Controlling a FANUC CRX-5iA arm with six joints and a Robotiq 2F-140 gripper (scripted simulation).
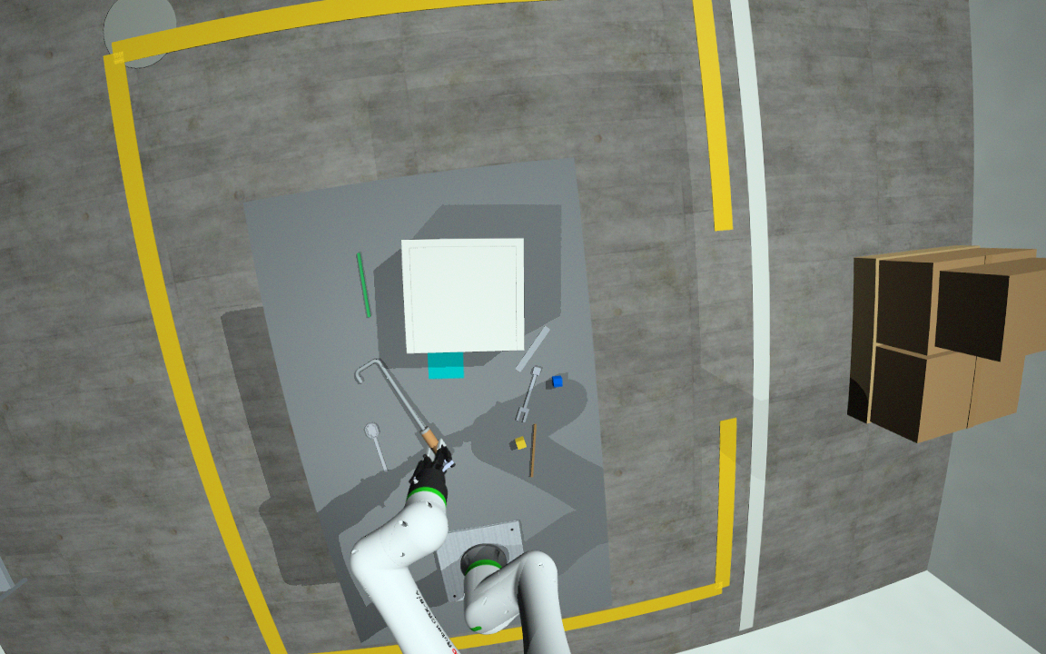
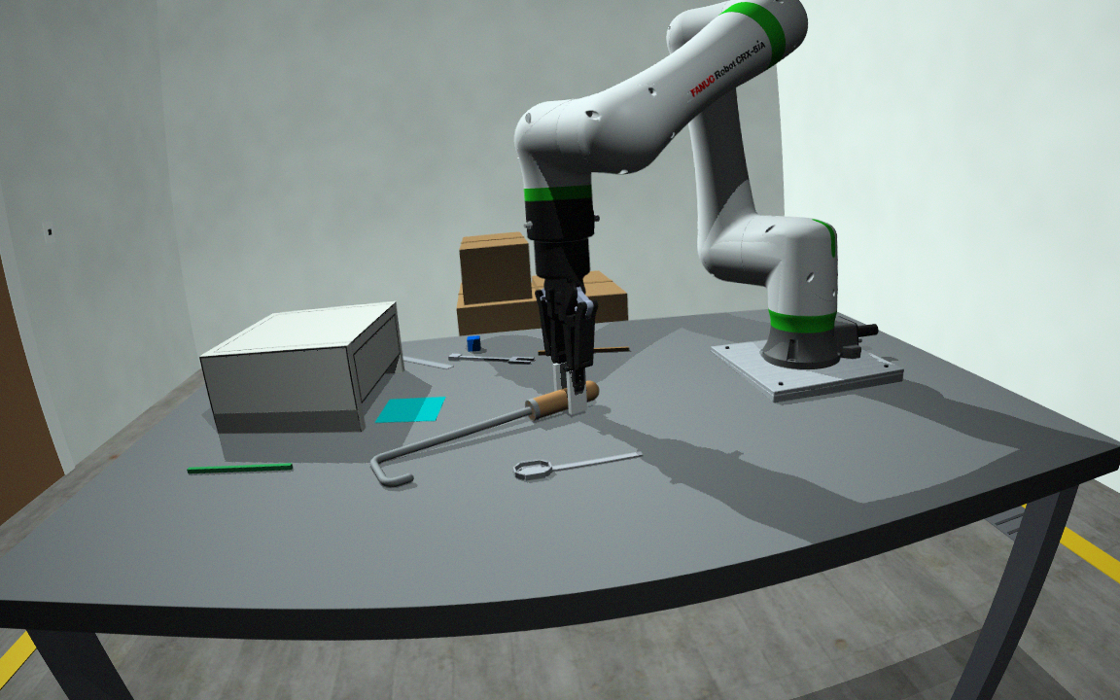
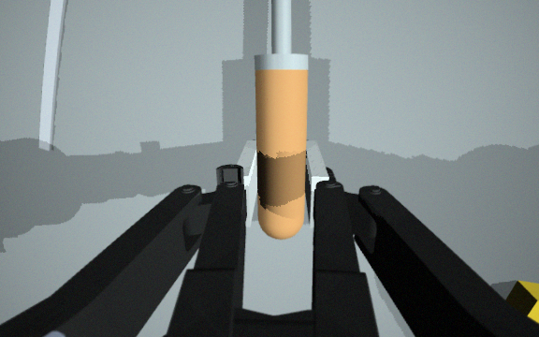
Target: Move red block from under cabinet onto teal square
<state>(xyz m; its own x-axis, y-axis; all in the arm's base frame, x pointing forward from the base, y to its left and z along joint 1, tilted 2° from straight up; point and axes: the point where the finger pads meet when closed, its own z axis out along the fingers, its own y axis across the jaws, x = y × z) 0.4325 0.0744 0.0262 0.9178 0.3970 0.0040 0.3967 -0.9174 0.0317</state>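
Now: hand 240 mm to the left of the yellow block, 30 mm past it and 30 mm above it. The rest, counted from my hand: long grey hook tool (110 mm ahead, 90 mm to the left, 20 mm below); teal square (250 mm ahead, 70 mm to the right, 40 mm below); brown stick (280 mm to the right, 70 mm behind, 30 mm below).
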